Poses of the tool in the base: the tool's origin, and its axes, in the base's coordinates. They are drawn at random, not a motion.
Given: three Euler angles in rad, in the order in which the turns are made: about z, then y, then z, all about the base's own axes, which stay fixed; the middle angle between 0 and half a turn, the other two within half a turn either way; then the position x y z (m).
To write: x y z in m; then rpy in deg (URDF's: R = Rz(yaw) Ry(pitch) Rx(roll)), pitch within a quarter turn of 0, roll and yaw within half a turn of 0. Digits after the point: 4 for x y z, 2 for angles.
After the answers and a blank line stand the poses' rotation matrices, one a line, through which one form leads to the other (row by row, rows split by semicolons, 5 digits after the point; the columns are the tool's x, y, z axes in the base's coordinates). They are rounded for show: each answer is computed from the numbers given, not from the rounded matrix.
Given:
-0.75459, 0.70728, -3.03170, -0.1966, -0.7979, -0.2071
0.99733, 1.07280, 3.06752, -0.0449, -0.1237, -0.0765
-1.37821, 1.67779, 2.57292, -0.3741, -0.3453, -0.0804
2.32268, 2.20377, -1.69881, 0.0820, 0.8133, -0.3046
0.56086, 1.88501, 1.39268, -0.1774, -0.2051, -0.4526
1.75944, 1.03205, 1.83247, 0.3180, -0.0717, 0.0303
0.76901, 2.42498, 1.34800, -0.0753, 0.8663, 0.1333
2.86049, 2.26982, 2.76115, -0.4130, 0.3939, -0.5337
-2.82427, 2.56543, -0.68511, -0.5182, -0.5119, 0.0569
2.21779, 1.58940, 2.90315, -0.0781, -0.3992, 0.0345
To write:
-0.1966, -0.7979, -0.2071, -30.35, 28.25, 135.25
-0.0449, -0.1237, -0.0765, 57.09, 28.47, -111.39
-0.3741, -0.3453, -0.0804, -96.24, 10.97, 56.22
0.0820, 0.8133, -0.3046, 135.13, -33.41, -36.28
-0.1774, -0.2051, -0.4526, 121.42, 53.64, -164.01
0.3180, -0.0717, 0.0303, 58.68, -9.26, -159.41
-0.0753, 0.8663, 0.1333, 148.79, 28.16, -154.84
-0.4130, 0.3939, -0.5337, 161.74, -47.34, -177.63
-0.5182, -0.5119, 0.0569, -168.54, -31.17, -60.64
-0.0781, -0.3992, 0.0345, 91.34, -37.06, -104.47

-0.62558 -0.43764 -0.64585; 0.62012 -0.78126 -0.07126; -0.47339 -0.44509 0.76013
-0.32061 0.36000 -0.87613; -0.81854 -0.57075 0.06502; -0.47665 0.73800 0.47767
0.54578 -0.01475 -0.83780; 0.81603 -0.21772 0.53543; -0.19030 -0.97590 -0.10679
0.67285 -0.73259 -0.10293; -0.49398 -0.34133 -0.79967; 0.55070 0.58890 -0.59154
-0.56987 -0.80427 0.16850; -0.16334 0.31183 0.93599; -0.80534 0.50587 -0.30907
-0.92393 0.31152 -0.22205; -0.34705 -0.43829 0.82913; 0.16096 0.84312 0.51306
-0.79796 -0.58497 0.14513; -0.37480 0.67019 0.64060; -0.47200 0.45678 -0.75403
-0.67703 0.19101 -0.71074; -0.02802 0.95834 0.28424; 0.73543 0.21235 -0.64347
0.41948 -0.80378 0.42187; -0.74573 -0.57013 -0.34473; 0.51761 -0.16999 -0.83856
-0.19935 0.12795 -0.97154; -0.77268 0.58924 0.23615; 0.60269 0.79776 -0.01860

